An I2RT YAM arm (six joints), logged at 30 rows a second.
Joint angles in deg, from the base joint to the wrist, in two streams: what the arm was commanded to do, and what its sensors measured. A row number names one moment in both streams.
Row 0, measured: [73.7 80.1 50.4 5.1 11.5 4.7]
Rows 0 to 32, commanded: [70.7 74.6 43.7 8.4 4.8 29.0]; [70.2 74.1 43.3 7.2 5.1 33.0]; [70.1 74.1 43.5 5.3 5.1 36.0]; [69.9 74.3 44.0 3.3 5.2 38.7]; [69.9 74.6 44.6 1.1 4.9 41.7]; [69.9 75.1 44.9 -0.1 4.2 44.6]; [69.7 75.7 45.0 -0.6 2.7 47.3]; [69.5 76.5 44.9 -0.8 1.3 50.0]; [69.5 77.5 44.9 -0.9 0.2 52.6]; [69.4 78.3 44.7 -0.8 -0.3 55.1]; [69.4 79.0 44.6 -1.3 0.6 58.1]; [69.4 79.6 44.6 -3.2 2.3 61.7]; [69.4 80.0 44.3 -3.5 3.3 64.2]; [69.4 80.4 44.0 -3.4 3.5 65.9]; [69.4 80.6 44.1 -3.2 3.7 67.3]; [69.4 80.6 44.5 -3.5 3.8 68.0]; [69.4 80.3 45.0 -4.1 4.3 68.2]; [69.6 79.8 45.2 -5.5 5.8 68.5]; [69.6 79.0 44.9 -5.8 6.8 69.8]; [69.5 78.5 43.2 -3.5 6.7 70.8]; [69.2 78.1 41.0 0.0 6.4 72.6]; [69.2 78.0 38.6 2.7 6.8 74.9]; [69.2 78.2 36.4 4.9 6.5 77.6]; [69.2 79.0 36.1 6.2 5.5 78.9]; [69.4 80.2 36.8 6.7 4.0 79.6]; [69.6 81.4 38.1 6.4 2.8 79.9]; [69.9 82.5 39.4 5.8 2.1 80.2]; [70.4 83.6 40.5 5.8 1.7 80.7]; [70.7 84.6 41.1 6.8 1.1 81.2]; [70.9 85.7 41.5 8.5 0.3 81.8]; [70.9 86.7 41.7 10.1 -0.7 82.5]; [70.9 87.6 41.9 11.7 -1.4 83.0]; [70.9 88.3 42.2 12.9 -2.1 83.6]
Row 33, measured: [70.4 85.9 40.1 5.9 1.2 79.5]
